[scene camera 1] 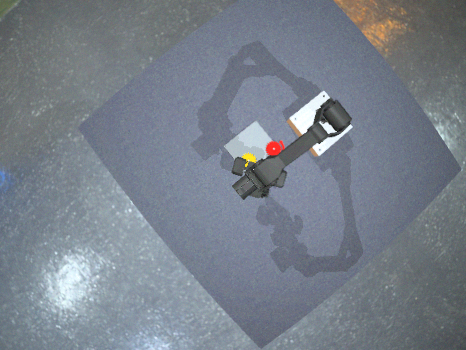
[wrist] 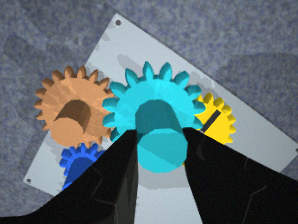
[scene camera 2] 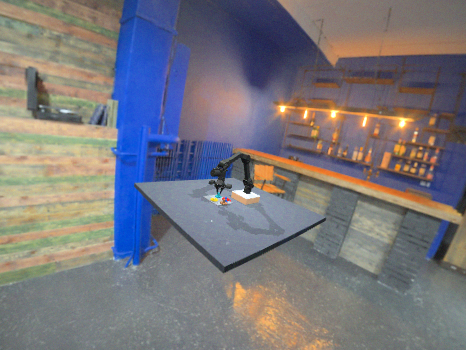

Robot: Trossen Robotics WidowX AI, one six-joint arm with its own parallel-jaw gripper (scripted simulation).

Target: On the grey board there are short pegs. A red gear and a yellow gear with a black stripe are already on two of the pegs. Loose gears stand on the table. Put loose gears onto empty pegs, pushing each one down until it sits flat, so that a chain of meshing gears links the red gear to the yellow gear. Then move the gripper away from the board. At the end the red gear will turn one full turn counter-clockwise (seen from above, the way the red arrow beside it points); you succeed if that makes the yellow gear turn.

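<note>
Cyan gear: held by my gripper. Orange gear: visible. Blue gear: visible.
</note>
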